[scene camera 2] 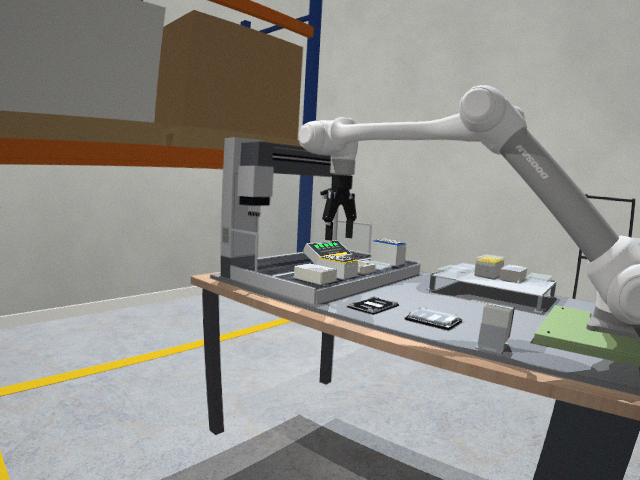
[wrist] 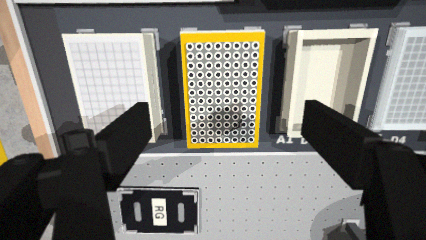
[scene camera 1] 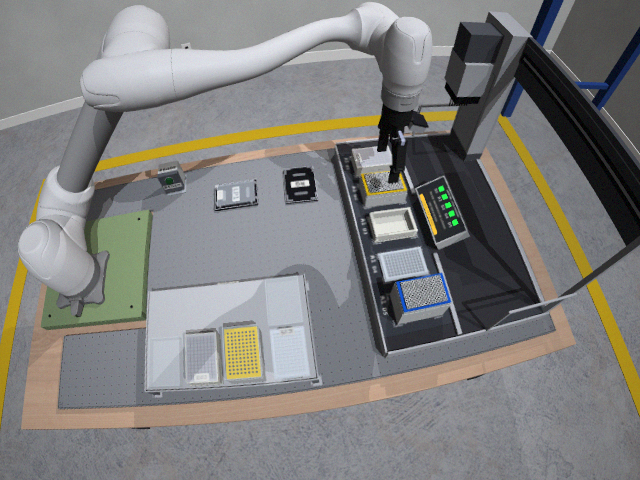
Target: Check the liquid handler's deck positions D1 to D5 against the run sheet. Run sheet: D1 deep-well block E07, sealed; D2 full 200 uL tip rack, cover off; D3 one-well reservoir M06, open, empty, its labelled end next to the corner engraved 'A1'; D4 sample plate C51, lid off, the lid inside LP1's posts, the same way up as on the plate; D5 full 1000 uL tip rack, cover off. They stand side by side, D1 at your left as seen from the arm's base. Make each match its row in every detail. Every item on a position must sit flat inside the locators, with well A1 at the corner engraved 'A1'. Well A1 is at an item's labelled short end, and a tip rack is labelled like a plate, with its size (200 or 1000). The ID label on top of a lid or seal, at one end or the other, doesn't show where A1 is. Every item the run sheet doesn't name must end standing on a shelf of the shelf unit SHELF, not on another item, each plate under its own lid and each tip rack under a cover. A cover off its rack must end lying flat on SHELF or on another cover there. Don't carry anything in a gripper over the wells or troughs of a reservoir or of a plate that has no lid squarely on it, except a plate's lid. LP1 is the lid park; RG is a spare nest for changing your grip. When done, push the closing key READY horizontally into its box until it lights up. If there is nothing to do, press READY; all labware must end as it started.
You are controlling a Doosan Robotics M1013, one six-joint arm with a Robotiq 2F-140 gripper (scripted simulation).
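Note:
Visible to me: a cover, a white sealed block, a cream reservoir and a sample plate. My gripper is visible too, including in scene camera 2 and in the wrist view.

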